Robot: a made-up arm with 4 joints.
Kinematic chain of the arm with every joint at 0, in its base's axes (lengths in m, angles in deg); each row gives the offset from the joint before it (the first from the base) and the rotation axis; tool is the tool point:
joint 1: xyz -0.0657 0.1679 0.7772 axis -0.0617 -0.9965 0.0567
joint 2: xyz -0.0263 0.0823 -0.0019 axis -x
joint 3: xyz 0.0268 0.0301 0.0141 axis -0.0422 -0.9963 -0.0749
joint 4: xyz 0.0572 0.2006 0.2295 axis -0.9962 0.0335 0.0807
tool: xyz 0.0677 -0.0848 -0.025
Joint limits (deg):
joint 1: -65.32..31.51
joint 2: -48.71..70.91
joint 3: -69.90..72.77
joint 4: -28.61..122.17
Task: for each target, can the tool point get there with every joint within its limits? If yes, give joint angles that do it. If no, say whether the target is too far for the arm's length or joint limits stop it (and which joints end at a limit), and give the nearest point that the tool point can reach.
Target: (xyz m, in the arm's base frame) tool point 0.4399 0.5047 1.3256
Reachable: no: too far | nearest point 0.2154 0.3900 1.0775 | short by 0.354 m
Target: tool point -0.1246 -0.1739 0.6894
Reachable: no: joint limits stop it (at a limit: joint 1, joint 2) | nearest point -0.2739 0.1578 0.9823 | short by 0.467 m
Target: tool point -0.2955 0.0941 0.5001
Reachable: no: joint limits stop it (at a limit: joint 1, joint 2, joint 3, joint 4) | nearest point -0.1372 0.2925 0.5282 | short by 0.255 m
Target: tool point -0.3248 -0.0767 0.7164
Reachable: no: joint limits stop it (at a limit: joint 1, joint 2) | nearest point -0.3504 0.1881 0.9168 | short by 0.333 m
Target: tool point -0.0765 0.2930 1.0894
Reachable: yes | joints 17.54 -21.46 10.14 23.17
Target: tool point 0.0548 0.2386 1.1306
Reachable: yes | joints -8.90 -29.49 13.71 63.38
